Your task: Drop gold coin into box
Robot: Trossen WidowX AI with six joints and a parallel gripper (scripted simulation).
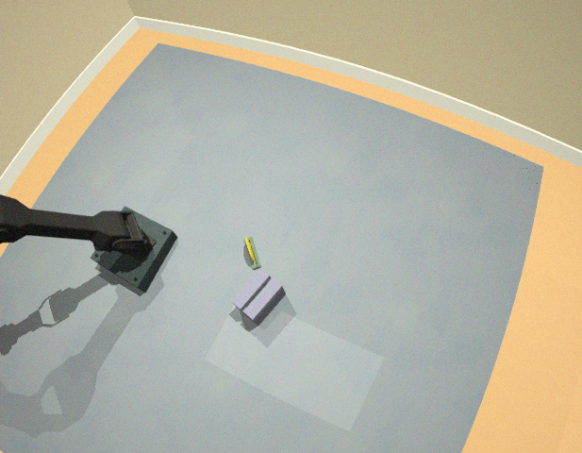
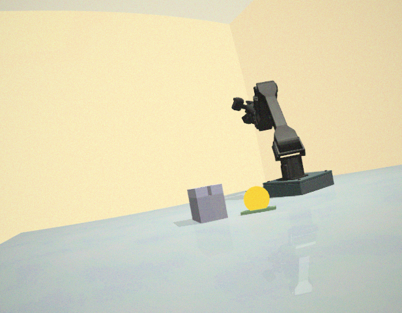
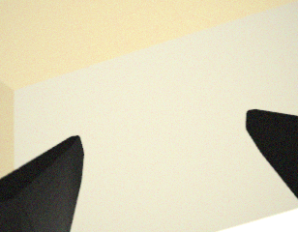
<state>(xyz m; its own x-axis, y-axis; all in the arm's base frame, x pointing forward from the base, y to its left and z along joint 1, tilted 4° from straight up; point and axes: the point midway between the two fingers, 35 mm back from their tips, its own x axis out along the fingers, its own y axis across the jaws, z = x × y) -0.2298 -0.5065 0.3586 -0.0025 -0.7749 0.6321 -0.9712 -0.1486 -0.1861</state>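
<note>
Now: gripper tip 450 mm short of the gold coin, 640 mm to the right of it and 440 mm above it.
</note>
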